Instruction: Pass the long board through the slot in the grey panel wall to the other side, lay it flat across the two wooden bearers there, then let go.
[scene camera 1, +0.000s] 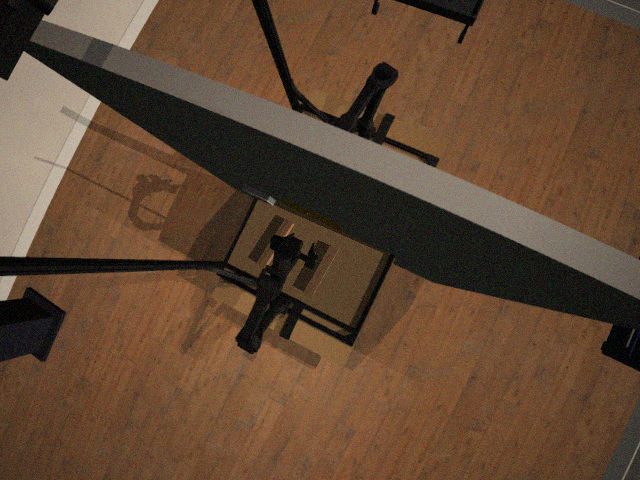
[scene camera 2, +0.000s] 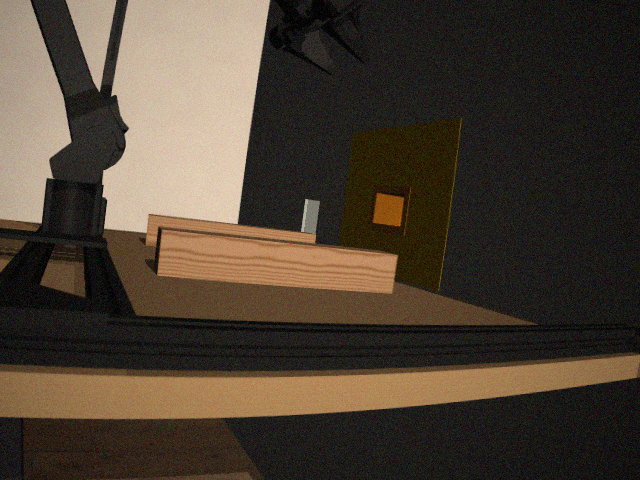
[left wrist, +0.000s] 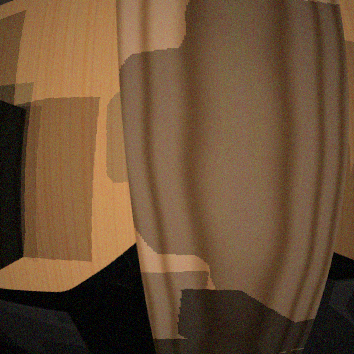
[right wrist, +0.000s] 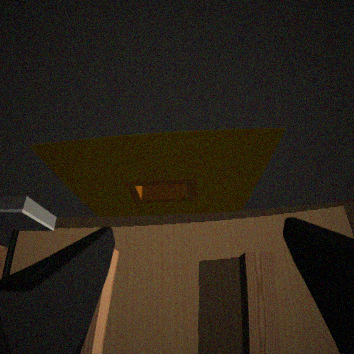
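Observation:
The long board (left wrist: 228, 158) fills the left wrist view, and my left gripper (left wrist: 208, 227) is shut on it above a light wooden table top (left wrist: 63, 53). Its end shows as an orange patch (scene camera 2: 389, 210) (right wrist: 139, 192) in the slot of the yellow panel (scene camera 2: 375, 157) (right wrist: 105, 165) set in the grey wall (scene camera 1: 366, 157) (scene camera 2: 509, 143) (right wrist: 175, 70). Two wooden bearers (scene camera 2: 270, 267) (scene camera 2: 223, 229) (right wrist: 260, 302) (scene camera 1: 310, 264) lie side by side on the table on this side of the wall. My right gripper (scene camera 1: 288, 238) (scene camera 2: 318, 29) (right wrist: 199, 232) is open and empty, hanging above the bearers and facing the slot.
A small grey block (scene camera 2: 310, 215) (right wrist: 38, 212) (scene camera 1: 270, 200) stands at the foot of the wall, left of the slot. The table (scene camera 2: 270, 305) (scene camera 1: 351, 281) has a dark frame at its near edge (scene camera 2: 318, 343). The left arm's base (scene camera 1: 375, 95) stands beyond the wall.

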